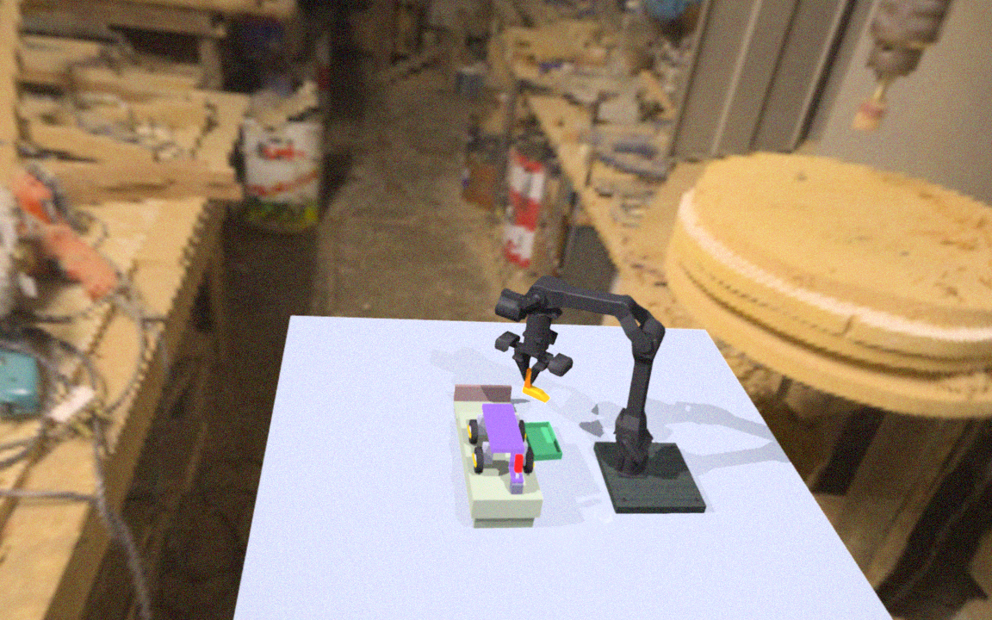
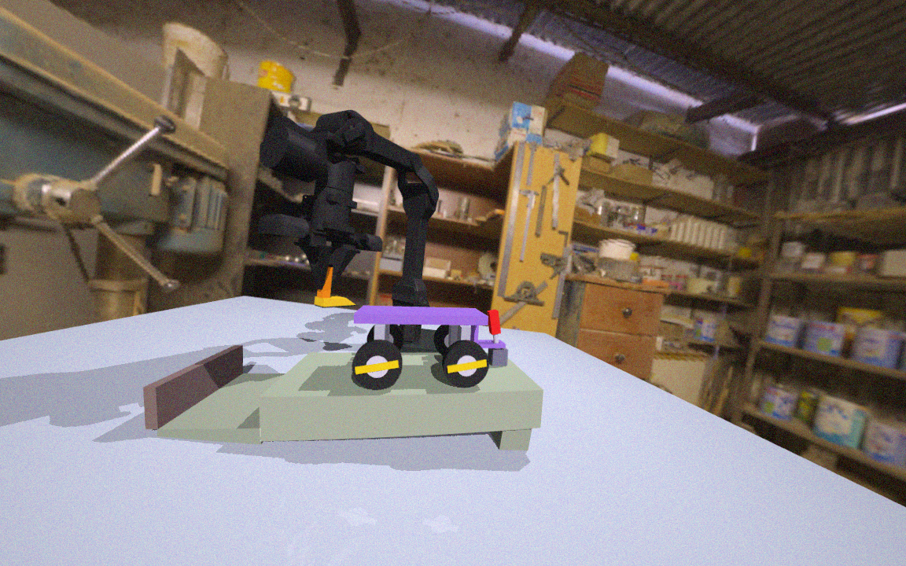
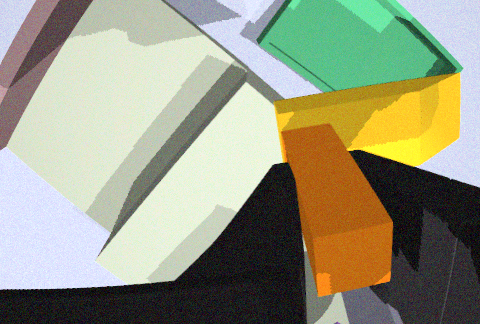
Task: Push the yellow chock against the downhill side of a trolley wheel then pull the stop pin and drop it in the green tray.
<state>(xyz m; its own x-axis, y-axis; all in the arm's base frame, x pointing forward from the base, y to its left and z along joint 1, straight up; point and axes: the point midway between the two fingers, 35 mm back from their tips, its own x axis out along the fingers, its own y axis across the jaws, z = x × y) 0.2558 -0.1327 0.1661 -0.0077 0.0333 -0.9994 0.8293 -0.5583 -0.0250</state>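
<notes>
The yellow chock lies 20 mm behind my gripper tip, 10 mm to the left of it and 10 mm below it. Round my gripper tip: purple trolley: 170 mm to the left, 70 mm ahead, 40 mm below; then green tray: 160 mm below, 50 mm behind, 40 mm to the left; then brown end board: 130 mm below, 100 mm to the right, 100 mm ahead.
</notes>
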